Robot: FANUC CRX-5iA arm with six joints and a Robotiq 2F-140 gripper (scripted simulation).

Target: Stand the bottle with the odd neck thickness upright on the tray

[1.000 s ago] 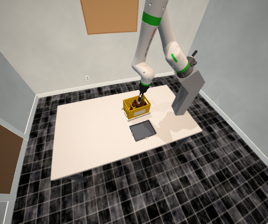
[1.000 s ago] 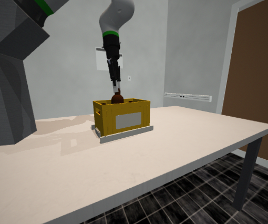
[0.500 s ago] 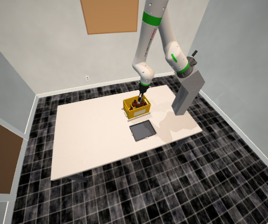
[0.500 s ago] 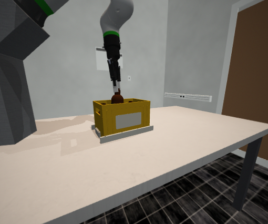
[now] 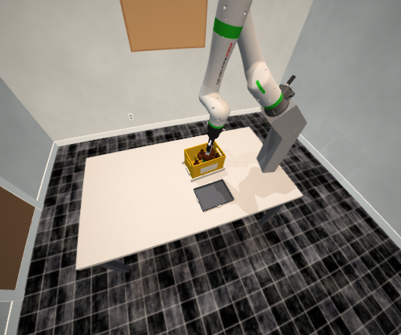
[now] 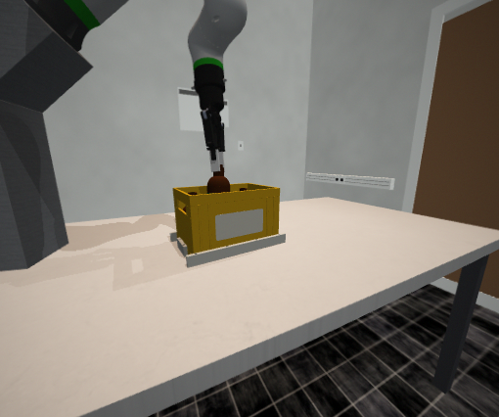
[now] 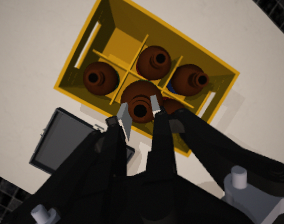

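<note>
Right now my hand is 8 cm above the brown bottle, 1 cm to the left of it and 1 cm past it. Also, from my hand: crate: 17 cm below, 5 cm to the right, 1 cm behind; dark grey tray: 24 cm below, 21 cm to the left, 11 cm ahead.
</note>
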